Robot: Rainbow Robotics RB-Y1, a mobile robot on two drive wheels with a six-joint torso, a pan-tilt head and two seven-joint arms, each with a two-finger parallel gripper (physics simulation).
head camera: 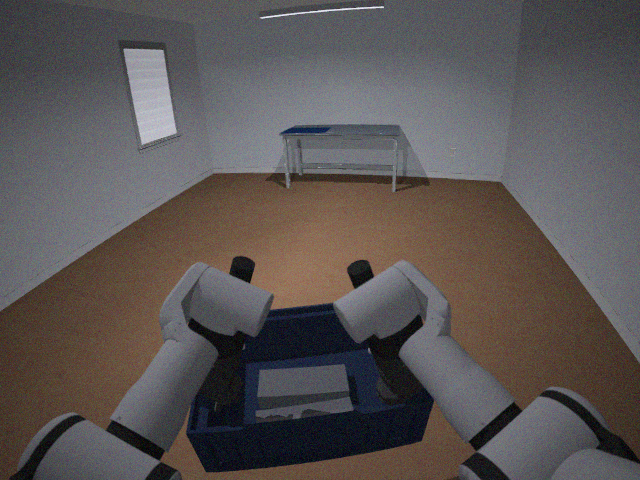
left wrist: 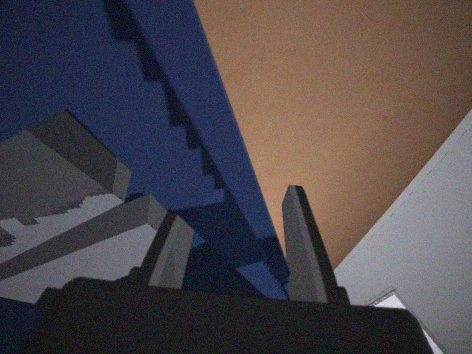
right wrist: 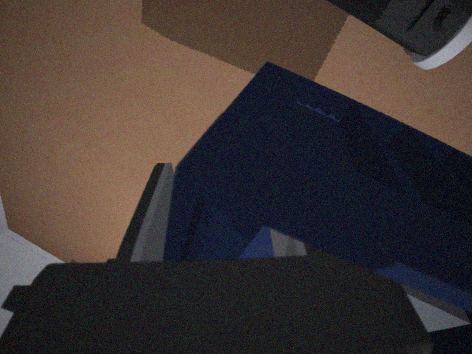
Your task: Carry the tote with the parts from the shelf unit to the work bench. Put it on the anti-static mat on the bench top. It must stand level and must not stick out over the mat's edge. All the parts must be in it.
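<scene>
The blue tote is held above the floor in front of me. A grey box-shaped part lies in it, with a paler part on its near side; the arms and tote walls hide some of the inside. My left gripper is shut on the tote's left wall. My right gripper is shut on its right wall. The work bench stands far off against the back wall, with the blue anti-static mat at its left end.
Brown floor stretches between the tote and the bench. A side wall with a window runs along the left, another wall along the right. The shelf unit does not show in the head camera.
</scene>
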